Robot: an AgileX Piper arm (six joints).
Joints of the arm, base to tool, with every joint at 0 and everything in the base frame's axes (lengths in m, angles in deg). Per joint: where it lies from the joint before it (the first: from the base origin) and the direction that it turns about. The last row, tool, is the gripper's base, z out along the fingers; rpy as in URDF.
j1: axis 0 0 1 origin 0 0 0.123
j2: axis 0 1 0 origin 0 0 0
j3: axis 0 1 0 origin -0.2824 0 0.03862
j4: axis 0.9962 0 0.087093 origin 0.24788 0 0.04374
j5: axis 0 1 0 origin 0 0 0
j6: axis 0.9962 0 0.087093 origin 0.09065 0 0.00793
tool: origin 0 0 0 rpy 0 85 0
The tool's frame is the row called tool.
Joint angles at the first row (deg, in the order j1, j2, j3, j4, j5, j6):
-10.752 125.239 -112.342 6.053 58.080 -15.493
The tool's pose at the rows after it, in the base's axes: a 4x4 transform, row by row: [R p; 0 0 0 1], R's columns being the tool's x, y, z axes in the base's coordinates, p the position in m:
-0.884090 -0.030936 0.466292 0.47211; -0.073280 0.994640 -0.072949 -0.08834; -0.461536 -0.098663 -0.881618 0.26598; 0 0 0 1
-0.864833 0.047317 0.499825 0.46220; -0.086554 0.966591 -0.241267 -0.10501; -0.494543 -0.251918 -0.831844 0.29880; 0 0 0 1
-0.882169 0.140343 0.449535 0.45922; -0.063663 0.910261 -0.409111 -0.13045; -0.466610 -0.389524 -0.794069 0.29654; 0 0 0 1
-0.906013 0.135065 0.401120 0.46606; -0.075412 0.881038 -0.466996 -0.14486; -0.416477 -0.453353 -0.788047 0.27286; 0 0 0 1
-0.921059 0.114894 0.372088 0.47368; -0.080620 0.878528 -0.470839 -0.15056; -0.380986 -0.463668 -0.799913 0.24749; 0 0 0 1
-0.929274 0.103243 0.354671 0.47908; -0.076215 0.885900 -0.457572 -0.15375; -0.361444 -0.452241 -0.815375 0.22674; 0 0 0 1
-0.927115 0.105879 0.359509 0.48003; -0.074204 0.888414 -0.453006 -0.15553; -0.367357 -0.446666 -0.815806 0.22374; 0 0 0 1
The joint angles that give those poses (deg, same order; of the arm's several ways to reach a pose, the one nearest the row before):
-10.766 122.886 -114.479 1.037 58.448 -14.262
-11.272 119.981 -115.944 -9.383 58.447 -9.915
-12.563 120.841 -116.105 -20.736 58.394 -4.228
-13.404 124.030 -116.105 -25.381 57.452 -3.373
-13.761 127.101 -116.034 -26.327 56.269 -3.295
-14.086 129.498 -115.980 -25.819 55.172 -3.295
-14.335 129.838 -115.929 -25.468 54.461 -3.294

